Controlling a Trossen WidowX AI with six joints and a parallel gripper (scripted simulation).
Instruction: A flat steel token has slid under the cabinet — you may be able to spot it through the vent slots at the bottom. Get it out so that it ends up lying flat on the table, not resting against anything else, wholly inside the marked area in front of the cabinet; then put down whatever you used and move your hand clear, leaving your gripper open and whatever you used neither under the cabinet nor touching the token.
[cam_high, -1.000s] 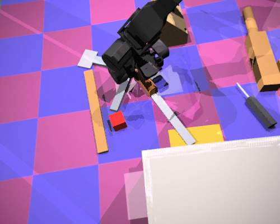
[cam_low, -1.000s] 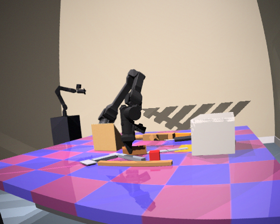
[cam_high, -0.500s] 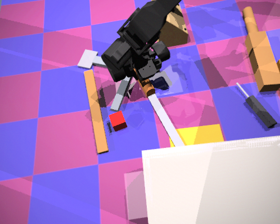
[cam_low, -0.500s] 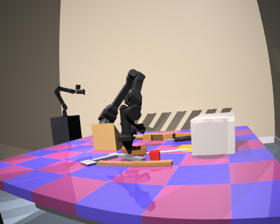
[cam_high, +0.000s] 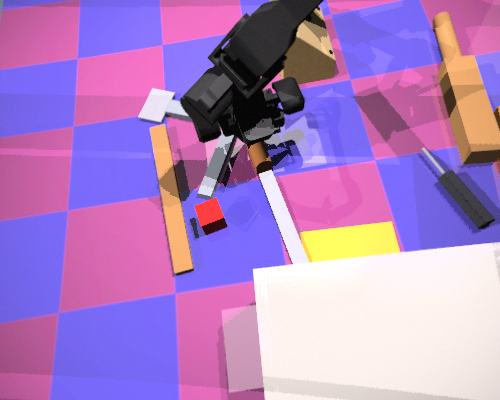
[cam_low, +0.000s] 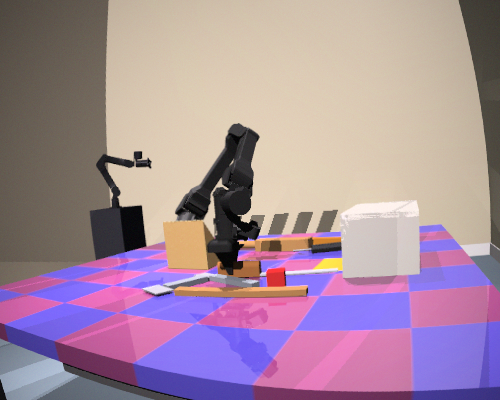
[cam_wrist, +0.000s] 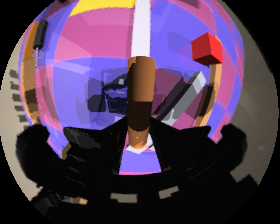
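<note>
The grey paddle-ended bar lies 2 cm behind my gripper tip and 4 cm to the right of it. From my gripper tip the other things lie so: grey t-shaped tool: 11 cm behind, 13 cm to the right; long wooden slat: 7 cm ahead, 17 cm to the right; red cube: 14 cm ahead, 10 cm to the right, 1 cm above.
</note>
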